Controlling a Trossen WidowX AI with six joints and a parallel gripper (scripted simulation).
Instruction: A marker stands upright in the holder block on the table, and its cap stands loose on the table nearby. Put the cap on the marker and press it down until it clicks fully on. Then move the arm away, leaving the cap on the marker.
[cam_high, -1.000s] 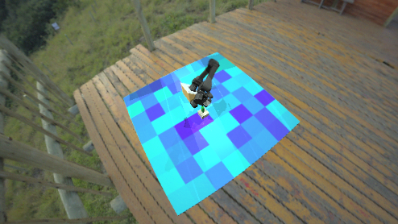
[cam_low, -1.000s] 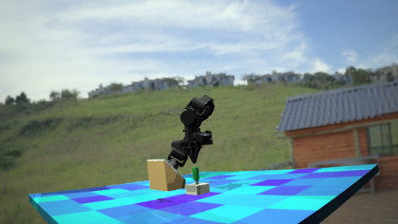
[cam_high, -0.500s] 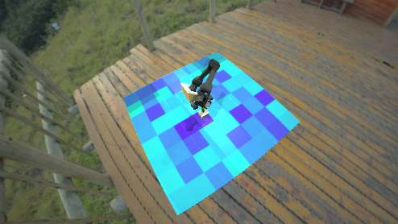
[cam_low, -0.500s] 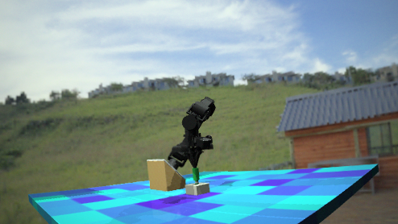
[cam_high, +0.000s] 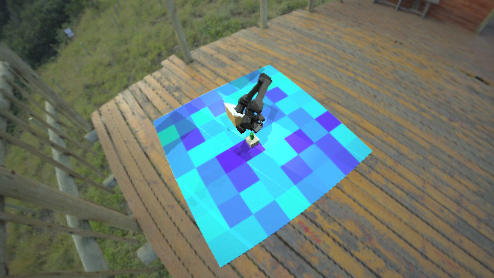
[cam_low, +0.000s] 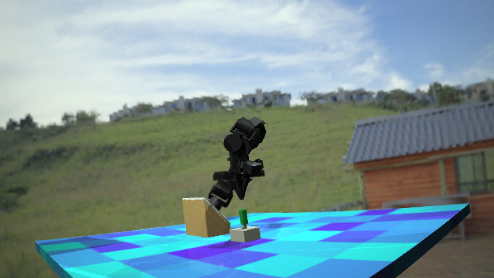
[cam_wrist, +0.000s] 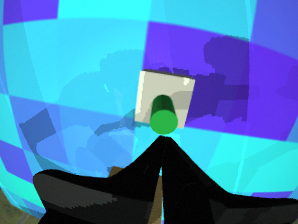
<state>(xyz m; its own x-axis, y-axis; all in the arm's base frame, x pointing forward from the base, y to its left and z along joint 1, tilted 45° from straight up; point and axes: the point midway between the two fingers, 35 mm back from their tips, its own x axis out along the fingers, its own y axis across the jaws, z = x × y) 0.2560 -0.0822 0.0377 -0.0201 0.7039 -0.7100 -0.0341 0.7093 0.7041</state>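
The green cap is 6 cm below my gripper tip. Also, from my gripper tip: pale holder block: 12 cm below.
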